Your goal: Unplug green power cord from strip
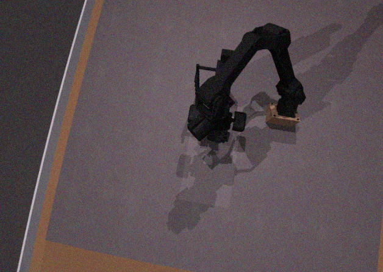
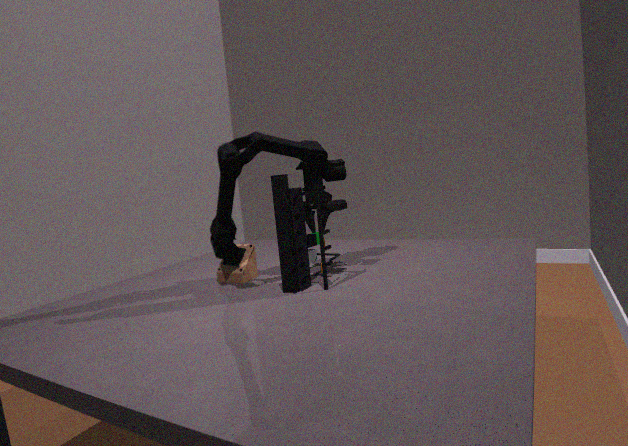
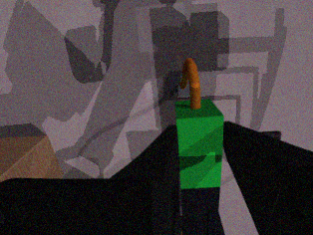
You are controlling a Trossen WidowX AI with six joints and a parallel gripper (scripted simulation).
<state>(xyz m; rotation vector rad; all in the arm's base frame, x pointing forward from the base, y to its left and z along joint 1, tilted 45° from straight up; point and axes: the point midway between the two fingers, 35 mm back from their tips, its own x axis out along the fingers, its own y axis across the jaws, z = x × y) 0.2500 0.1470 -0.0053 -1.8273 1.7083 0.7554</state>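
The green plug is 3 cm to the right of my gripper tip and 1 cm ahead of it. The rest, counted from my gripper tip: black upright post (18 cm to the right, 3 cm above, 1 cm ahead).
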